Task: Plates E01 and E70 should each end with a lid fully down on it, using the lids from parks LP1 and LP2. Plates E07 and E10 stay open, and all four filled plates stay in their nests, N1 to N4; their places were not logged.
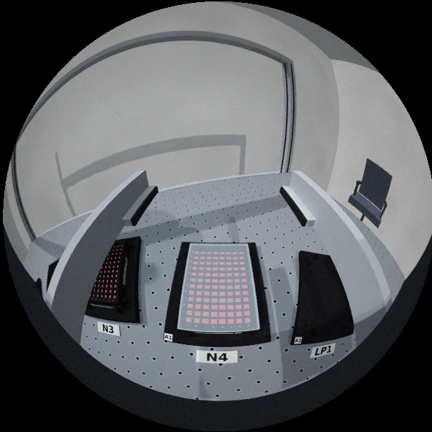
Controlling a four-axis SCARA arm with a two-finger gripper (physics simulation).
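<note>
My gripper (218, 176) is open and empty, its two pale fingers standing wide apart above the deck. Below it, a clear lid (218, 276) lies flat and square over a plate (218, 313) with pink wells in nest N4 (173, 310). The code on that plate's front edge is too small to read. At the left, a dark plate (106, 285) with red wells and no lid sits in nest N3 (131, 300), partly hidden by the left finger. At the right, lid park LP1 (324, 295) is a bare black nest with no lid on it.
The perforated grey deck (240, 375) carries white labels N3 (108, 329), N4 (217, 356) and LP1 (323, 350). Part of another black nest (51, 275) shows at the far left behind the finger. A blue chair (375, 182) stands off the deck at the right, and a wall rises behind.
</note>
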